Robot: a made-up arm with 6 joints. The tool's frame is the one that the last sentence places. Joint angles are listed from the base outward.
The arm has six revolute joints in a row. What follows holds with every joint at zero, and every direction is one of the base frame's.
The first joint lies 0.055 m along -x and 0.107 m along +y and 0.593 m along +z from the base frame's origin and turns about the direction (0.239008, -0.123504, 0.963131), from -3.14 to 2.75 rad.
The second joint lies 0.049 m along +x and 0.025 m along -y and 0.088 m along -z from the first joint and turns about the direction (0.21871, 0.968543, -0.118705), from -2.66 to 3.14 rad.
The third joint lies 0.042 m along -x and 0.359 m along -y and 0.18 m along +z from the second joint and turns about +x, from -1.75 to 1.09 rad.
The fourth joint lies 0.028 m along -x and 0.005 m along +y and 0.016 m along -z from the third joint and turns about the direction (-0.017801, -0.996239, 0.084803), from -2 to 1.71 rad.
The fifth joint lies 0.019 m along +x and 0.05 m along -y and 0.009 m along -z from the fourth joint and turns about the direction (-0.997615, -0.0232, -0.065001), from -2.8 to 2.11 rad.
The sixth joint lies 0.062 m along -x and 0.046 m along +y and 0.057 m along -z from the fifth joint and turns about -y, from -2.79 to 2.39 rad.
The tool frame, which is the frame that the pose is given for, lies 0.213 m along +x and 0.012 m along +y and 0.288 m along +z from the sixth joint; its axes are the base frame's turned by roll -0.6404, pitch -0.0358 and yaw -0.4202 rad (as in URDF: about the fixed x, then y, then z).
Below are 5 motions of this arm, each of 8 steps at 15 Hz.
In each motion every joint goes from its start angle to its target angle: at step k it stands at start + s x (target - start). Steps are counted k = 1, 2, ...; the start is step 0. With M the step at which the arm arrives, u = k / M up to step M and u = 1 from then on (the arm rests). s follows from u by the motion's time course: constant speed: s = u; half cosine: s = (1 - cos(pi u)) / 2; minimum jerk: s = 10 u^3 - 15 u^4 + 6 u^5.
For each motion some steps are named. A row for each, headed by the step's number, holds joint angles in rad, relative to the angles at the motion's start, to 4 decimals.
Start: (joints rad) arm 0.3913 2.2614 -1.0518 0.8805 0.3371 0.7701
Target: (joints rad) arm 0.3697 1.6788 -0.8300 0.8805 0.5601 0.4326
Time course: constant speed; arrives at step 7
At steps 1, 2, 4, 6, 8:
1: -0.0031 -0.0832 0.0317 0.0000 0.0319 -0.0482
2: -0.0062 -0.1665 0.0634 0.0000 0.0637 -0.0964
4: -0.0123 -0.3329 0.1267 0.0000 0.1274 -0.1929
6: -0.0185 -0.4994 0.1901 0.0000 0.1911 -0.2893
8: -0.0216 -0.5826 0.2218 0.0000 0.2230 -0.3375

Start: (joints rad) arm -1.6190 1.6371 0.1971 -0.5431 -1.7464 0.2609
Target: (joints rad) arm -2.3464 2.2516 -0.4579 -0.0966 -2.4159 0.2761
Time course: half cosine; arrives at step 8
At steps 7, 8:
7: -0.6997 0.5911 -0.6301 0.4295 -0.6440 0.0146
8: -0.7274 0.6145 -0.6550 0.4465 -0.6695 0.0152

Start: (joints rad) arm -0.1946 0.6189 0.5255 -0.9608 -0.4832 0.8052
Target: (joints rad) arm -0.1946 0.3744 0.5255 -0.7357 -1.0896 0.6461
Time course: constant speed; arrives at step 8
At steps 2, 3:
2: 0.0000 -0.0611 0.0000 0.0563 -0.1516 -0.0398
3: 0.0000 -0.0917 0.0000 0.0844 -0.2274 -0.0597

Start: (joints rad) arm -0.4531 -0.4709 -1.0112 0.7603 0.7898 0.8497
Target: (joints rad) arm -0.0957 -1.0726 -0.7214 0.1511 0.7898 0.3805
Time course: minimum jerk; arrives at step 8
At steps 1, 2, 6, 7, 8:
1: 0.0057 -0.0097 0.0047 -0.0098 0.0000 -0.0075
2: 0.0370 -0.0623 0.0300 -0.0631 0.0000 -0.0486
6: 0.3204 -0.5394 0.2598 -0.5461 0.0000 -0.4206
7: 0.3517 -0.5920 0.2851 -0.5994 0.0000 -0.4617
8: 0.3574 -0.6017 0.2898 -0.6092 0.0000 -0.4692

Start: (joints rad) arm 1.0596 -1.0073 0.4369 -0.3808 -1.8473 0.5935
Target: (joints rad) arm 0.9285 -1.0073 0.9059 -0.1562 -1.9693 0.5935
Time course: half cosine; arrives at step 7
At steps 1, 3, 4, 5, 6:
1: -0.0065 0.0000 0.0232 0.0111 -0.0060 0.0000
3: -0.0510 0.0000 0.1823 0.0873 -0.0474 0.0000
4: -0.0801 0.0000 0.2867 0.1373 -0.0746 0.0000
5: -0.1064 0.0000 0.3807 0.1823 -0.0990 0.0000
6: -0.1246 0.0000 0.4458 0.2135 -0.1160 0.0000

